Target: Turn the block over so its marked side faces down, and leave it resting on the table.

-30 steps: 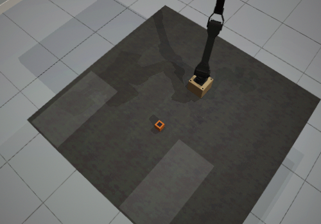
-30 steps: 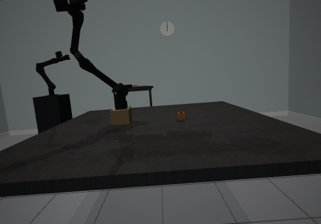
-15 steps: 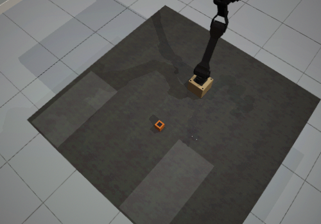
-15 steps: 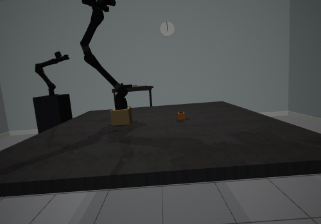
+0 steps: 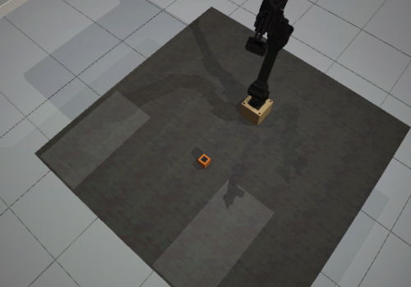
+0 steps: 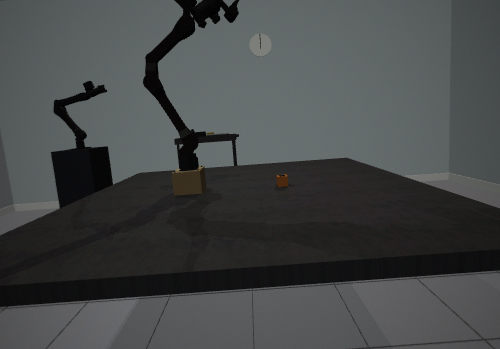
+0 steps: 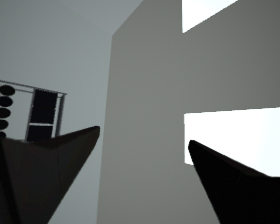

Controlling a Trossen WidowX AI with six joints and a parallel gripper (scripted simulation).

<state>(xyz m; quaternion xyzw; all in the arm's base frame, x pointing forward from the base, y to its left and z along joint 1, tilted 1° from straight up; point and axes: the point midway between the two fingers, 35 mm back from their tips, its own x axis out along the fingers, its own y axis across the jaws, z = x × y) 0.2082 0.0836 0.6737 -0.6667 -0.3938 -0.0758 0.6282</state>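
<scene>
Right now the orange block is 76 cm below my gripper tip, 14 cm ahead of it and 10 cm to the right of it.
</scene>
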